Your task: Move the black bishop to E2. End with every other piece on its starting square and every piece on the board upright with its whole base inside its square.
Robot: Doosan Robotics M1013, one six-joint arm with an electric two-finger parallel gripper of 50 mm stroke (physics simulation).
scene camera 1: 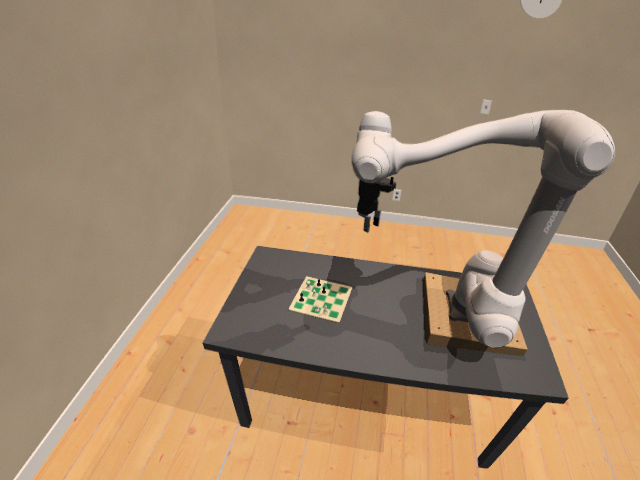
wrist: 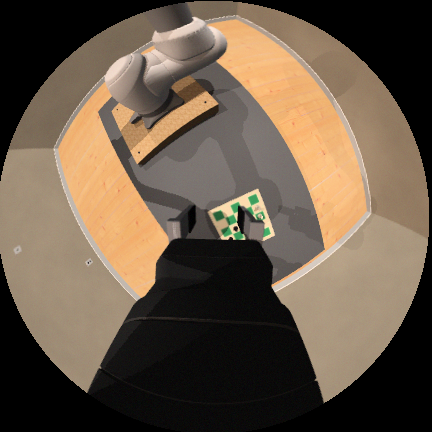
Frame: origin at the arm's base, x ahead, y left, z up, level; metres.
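Seen in the pictures: gripper, fingertip midpoint: (scene camera 1: 371, 228) (wrist: 216, 213); arm's base, origin of the base link: (wrist: 156, 103).
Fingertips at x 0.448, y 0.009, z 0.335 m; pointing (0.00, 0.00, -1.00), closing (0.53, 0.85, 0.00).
Offsets run from my fingertips to a thing's top centre. Level surfaces: height alone.
The small green and cream chessboard @(dx +0.172, dy +0.017, dz -0.373 m) (scene camera 1: 333, 314) (wrist: 253, 199) lies on the table. Three black pieces stand on it in the scene view: one @(dx +0.201, dy -0.060, dz -0.341 m) (scene camera 1: 318, 283) near the far edge, one @(dx +0.169, dy -0.019, dz -0.341 m) (scene camera 1: 323, 290) just in front of it, and one @(dx +0.252, dy +0.051, dz -0.329 m) (scene camera 1: 301, 297) near the left edge. They are too small to tell which is the bishop, and square labels cannot be read. Pale pieces (scene camera 1: 313, 293) (wrist: 260, 216) stand on several squares. My gripper (scene camera 1: 371, 225) (wrist: 216, 213) is open and empty, high above the table. In the wrist view, one finger and the gripper body hide part of the board.
The dark table @(dz -0.379 m) (scene camera 1: 382, 356) (wrist: 210, 165) carries the board and, at its right in the scene view, the wooden base block (scene camera 1: 433, 320) (wrist: 175, 131) under the arm. The arm reaches high over the table. Shadows fall on the tabletop and part of the board.
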